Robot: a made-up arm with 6 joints.
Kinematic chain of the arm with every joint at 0, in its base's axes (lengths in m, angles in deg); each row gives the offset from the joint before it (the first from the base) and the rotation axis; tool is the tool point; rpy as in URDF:
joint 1: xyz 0 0 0.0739 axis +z
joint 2: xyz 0 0 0 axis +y
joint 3: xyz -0.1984 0 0.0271 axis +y
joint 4: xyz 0.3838 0 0.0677 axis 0.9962 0 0.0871
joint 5: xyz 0 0 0 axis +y
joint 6: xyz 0.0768 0 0.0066 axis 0.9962 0 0.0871
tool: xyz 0 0 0 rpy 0 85 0
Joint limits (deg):
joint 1: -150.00..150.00
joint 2: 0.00..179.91
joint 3: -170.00..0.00
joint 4: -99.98..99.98
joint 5: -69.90..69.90
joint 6: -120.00..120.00
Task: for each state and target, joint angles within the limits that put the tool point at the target. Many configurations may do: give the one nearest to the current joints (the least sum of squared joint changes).
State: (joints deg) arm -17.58 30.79 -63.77 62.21 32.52 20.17
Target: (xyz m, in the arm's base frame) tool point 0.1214 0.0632 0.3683
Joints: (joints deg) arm 1.29 0.00 -35.26 58.14 67.32 20.17
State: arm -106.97 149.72 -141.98 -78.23 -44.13 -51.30
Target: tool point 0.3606 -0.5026 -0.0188
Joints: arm -59.68 160.37 -132.00 -80.43 -49.34 -51.30
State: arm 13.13 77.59 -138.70 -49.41 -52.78 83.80
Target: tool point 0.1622 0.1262 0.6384
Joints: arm 21.51 76.29 -120.37 -54.94 -66.76 83.80
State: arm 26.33 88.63 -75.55 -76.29 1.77 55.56
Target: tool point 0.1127 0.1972 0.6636
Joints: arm 57.77 74.64 -122.21 -75.39 -7.67 55.56
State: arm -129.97 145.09 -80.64 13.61 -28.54 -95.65
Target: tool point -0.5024 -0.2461 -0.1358
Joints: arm -150.00 157.62 -107.48 43.03 -46.45 -95.65
